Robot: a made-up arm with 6 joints.
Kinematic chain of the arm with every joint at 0, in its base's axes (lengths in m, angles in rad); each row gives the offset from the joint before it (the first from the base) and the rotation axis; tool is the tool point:
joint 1: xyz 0 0 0.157 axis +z
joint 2: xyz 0 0 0 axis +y
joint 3: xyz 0 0 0.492 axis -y
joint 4: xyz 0 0 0 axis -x
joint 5: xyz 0.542 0 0 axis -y
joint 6: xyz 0 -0.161 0 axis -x
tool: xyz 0 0 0
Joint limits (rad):
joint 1: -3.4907..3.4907
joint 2: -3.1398..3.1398
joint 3: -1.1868..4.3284
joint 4: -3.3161..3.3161
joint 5: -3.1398..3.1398
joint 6: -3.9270..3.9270
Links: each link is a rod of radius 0.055 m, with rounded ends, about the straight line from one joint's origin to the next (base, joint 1, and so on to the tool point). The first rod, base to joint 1, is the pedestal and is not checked.
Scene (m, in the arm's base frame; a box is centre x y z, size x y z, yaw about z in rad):
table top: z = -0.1
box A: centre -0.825 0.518 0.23 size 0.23 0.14 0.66 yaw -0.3
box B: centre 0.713 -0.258 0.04 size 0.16 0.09 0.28 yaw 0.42
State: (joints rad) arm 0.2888 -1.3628 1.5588 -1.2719 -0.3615 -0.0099
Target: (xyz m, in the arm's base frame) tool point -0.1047 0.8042 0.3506
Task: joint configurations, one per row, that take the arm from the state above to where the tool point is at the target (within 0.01 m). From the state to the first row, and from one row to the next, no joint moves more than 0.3 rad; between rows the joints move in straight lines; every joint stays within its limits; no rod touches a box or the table.
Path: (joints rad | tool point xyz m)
1: 0.0128 -1.1125 1.6373 -1.4106 -0.1542 -0.0033 | -0.8811 -0.0370 0.7285
2: -0.2632 -0.8621 1.7158 -1.5494 0.0530 0.0032 | -0.7209 0.1907 0.9029
3: -0.5392 -0.6118 1.7944 -1.6881 0.2603 0.0098 | -0.4857 0.3126 1.0419
4: -0.8152 -0.3614 1.8729 -1.8268 0.4676 0.0164 | -0.2344 0.3082 1.1402
5: -0.9372 -0.4128 2.1357 -1.7918 0.3018 0.0111 | -0.3025 0.4714 1.0409
6: -1.0592 -0.4641 2.3986 -1.7568 0.1359 0.0059 | -0.3156 0.6230 0.8983
7: -1.1812 -0.5154 2.6615 -1.7218 -0.0299 0.0006 | -0.2776 0.7398 0.7250
8: -1.3033 -0.5667 2.9243 -1.6867 -0.1957 -0.0046 | -0.2009 0.8036 0.5368
9: -1.4253 -0.6180 3.1872 -1.6517 -0.3615 -0.0099 | -0.1047 0.8042 0.3506

